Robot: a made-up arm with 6 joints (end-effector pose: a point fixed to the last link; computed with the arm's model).
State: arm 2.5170 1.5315 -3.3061 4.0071 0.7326 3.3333
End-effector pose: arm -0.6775 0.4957 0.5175 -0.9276 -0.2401 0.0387
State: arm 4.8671 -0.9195 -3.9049 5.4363 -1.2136 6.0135
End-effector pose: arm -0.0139 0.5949 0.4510 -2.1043 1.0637 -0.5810
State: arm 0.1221 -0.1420 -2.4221 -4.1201 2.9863 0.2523
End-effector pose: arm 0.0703 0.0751 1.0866 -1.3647 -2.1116 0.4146
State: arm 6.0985 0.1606 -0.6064 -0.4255 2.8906 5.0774
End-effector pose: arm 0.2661 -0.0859 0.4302 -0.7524 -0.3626 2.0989
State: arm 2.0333 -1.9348 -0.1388 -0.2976 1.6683 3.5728
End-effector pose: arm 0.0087 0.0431 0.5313 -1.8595 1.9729 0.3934
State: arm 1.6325 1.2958 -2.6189 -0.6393 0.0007 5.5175
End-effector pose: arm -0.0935 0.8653 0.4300 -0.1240 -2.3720 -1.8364
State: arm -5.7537 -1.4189 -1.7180 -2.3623 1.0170 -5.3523
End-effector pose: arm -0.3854 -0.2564 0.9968 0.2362 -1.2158 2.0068
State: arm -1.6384 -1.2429 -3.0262 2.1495 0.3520 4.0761
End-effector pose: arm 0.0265 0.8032 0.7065 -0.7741 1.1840 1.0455
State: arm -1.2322 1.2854 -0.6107 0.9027 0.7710 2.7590
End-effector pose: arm 0.0473 -0.1063 -0.0328 -1.7106 -1.1030 -1.1266
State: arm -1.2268 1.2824 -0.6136 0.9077 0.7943 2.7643
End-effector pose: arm 0.0503 -0.1068 -0.0320 -1.7077 -1.0866 -1.1413
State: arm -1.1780 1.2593 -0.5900 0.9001 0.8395 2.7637
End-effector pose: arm 0.0577 -0.0999 -0.0209 -1.6462 -1.0950 -1.1543
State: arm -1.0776 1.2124 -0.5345 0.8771 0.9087 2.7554
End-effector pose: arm 0.0678 -0.0828 0.0028 -1.5152 -1.1254 -1.1575
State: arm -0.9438 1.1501 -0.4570 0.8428 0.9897 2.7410
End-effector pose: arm 0.0743 -0.0579 0.0352 -1.3401 -1.1570 -1.1416
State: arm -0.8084 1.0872 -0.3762 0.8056 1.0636 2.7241
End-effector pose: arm 0.0734 -0.0323 0.0686 -1.1662 -1.1746 -1.1073
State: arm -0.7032 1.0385 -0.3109 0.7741 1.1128 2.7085
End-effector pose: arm 0.0670 -0.0132 0.0949 -1.0337 -1.1814 -1.0681
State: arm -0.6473 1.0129 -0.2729 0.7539 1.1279 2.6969
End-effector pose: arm 0.0605 -0.0037 0.1090 -0.9619 -1.1896 -1.0396
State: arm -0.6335 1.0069 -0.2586 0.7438 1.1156 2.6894
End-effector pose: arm 0.0565 -0.0014 0.1127 -0.9391 -1.2045 -1.0248
